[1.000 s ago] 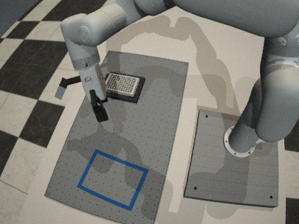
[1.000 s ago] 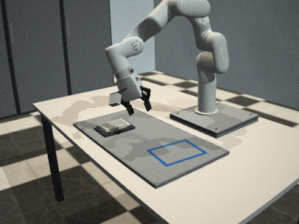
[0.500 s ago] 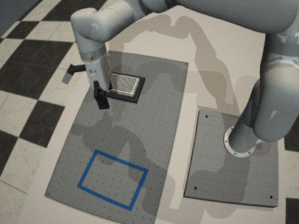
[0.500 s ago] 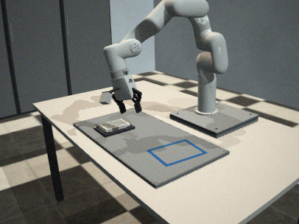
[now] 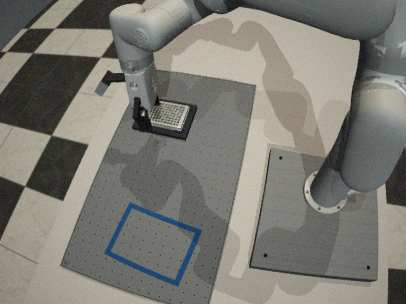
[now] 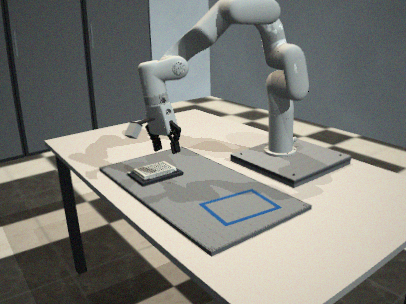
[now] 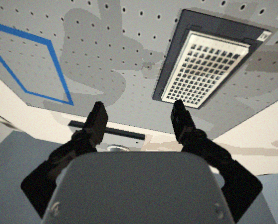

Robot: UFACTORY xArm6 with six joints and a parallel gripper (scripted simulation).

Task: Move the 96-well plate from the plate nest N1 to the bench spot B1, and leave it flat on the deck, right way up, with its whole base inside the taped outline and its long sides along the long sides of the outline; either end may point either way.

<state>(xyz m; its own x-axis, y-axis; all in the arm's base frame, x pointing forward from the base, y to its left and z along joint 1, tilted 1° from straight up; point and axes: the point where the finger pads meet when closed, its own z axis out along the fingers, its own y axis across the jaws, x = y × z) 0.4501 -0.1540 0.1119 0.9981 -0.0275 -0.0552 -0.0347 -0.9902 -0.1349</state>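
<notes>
My gripper is now 20 mm past the white 96-well plate, 90 mm to the left of it and 100 mm above it. From my hand the other things lie so: black plate nest N1: 20 mm behind, 90 mm to the right, 120 mm below.
</notes>
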